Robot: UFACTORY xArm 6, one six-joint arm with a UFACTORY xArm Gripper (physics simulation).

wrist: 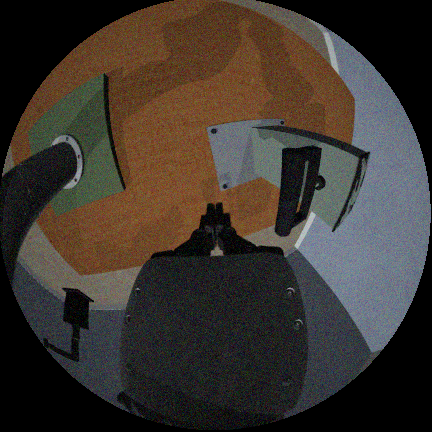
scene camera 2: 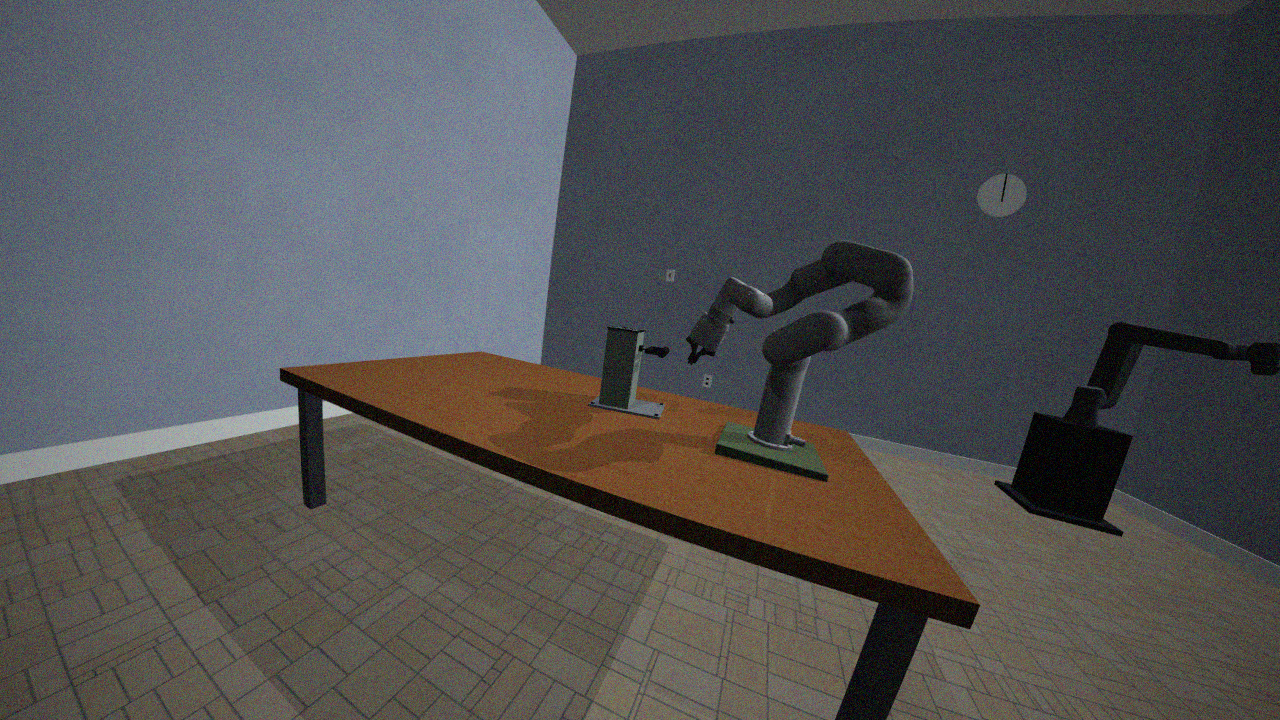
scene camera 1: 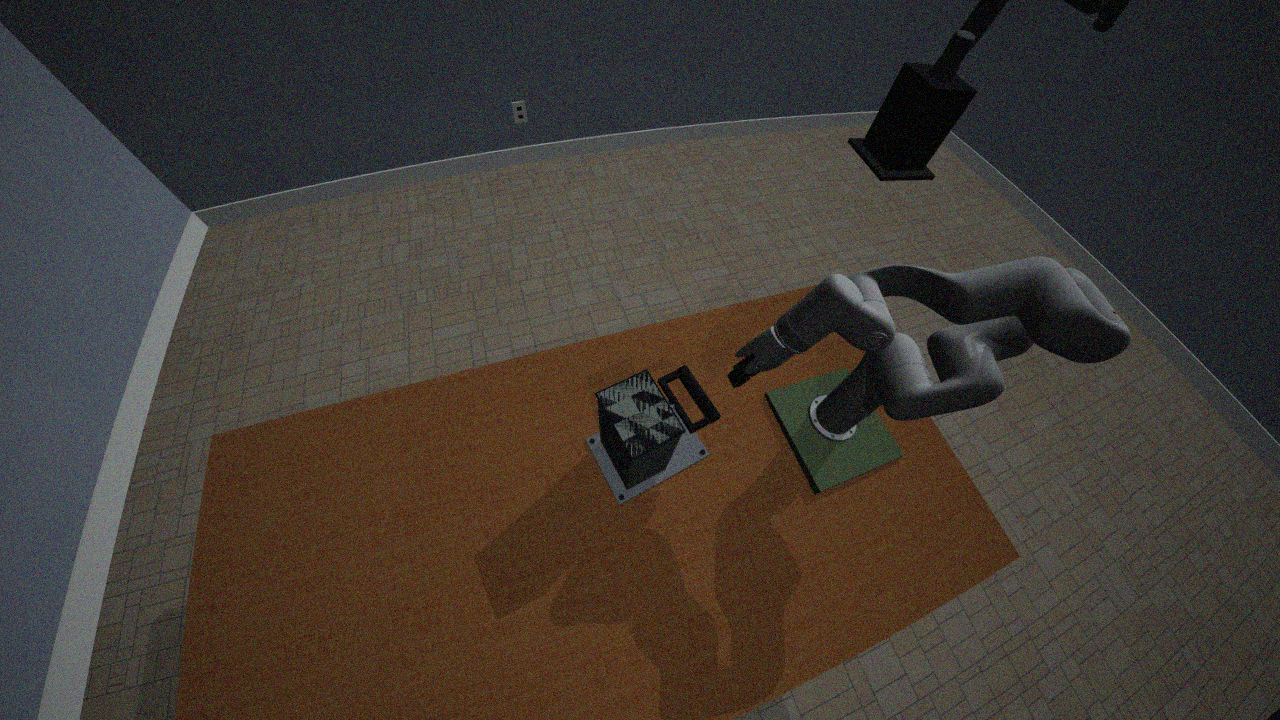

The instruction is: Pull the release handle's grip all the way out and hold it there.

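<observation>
The black release handle's grip (scene camera 1: pixel 703 392) (scene camera 2: pixel 658 351) (wrist: pixel 288 192) is a rectangular loop on the side of an upright pale-green housing (scene camera 1: pixel 640 466) (scene camera 2: pixel 619 368) (wrist: pixel 337 195). The grip sits close to the housing face, with a short gap between them in the wrist view. My gripper (scene camera 1: pixel 739 372) (scene camera 2: pixel 692 355) (wrist: pixel 215 213) is shut with its fingertips together and holds nothing. It is in the air on the arm-base side of the grip, apart from it. The shaft behind the grip is mostly hidden; its round collar shows on the housing.
The housing stands on a grey bolted plate (scene camera 1: pixel 682 458) (scene camera 2: pixel 640 409) (wrist: pixel 229 150) on the orange-brown table (scene camera 1: pixel 375 537) (scene camera 2: pixel 760 519) (wrist: pixel 160 135). The arm's green base (scene camera 1: pixel 863 461) (scene camera 2: pixel 741 443) (wrist: pixel 90 195) is nearby. A dark pedestal (scene camera 1: pixel 917 116) (scene camera 2: pixel 1069 465) (wrist: pixel 76 308) with another arm stands beyond the table.
</observation>
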